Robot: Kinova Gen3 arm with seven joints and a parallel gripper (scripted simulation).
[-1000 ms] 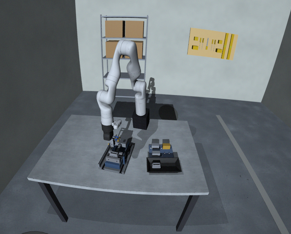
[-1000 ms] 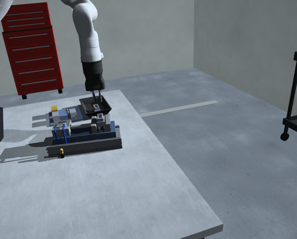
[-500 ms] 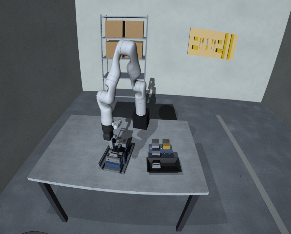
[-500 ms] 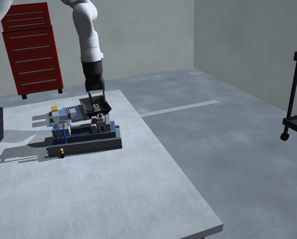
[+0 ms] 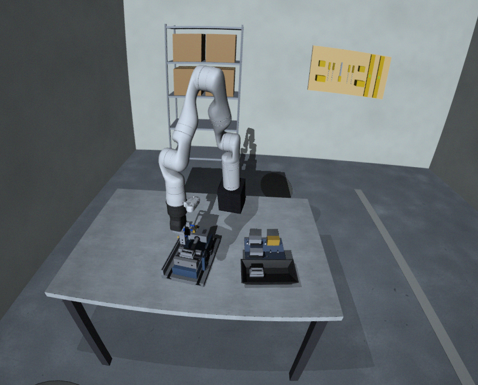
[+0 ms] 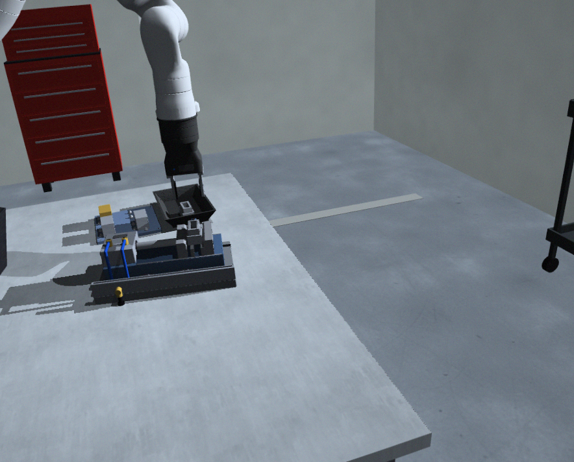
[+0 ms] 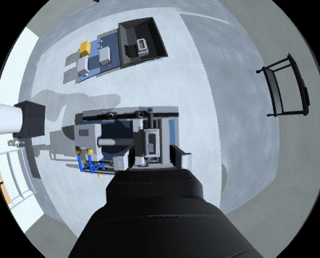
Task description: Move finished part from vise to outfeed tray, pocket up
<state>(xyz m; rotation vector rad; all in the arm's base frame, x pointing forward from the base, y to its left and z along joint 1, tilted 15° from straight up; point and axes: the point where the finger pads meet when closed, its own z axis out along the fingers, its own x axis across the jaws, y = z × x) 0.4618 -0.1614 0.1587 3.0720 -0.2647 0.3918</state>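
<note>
My gripper is now 16 cm above the vise, 7 cm past it and 2 cm to the right of it. The rest, counted from my hand: blue fixture plate 35 cm to the left, 20 cm below, 14 cm behind; then yellow block 39 cm to the left, 20 cm behind, 17 cm below.
</note>
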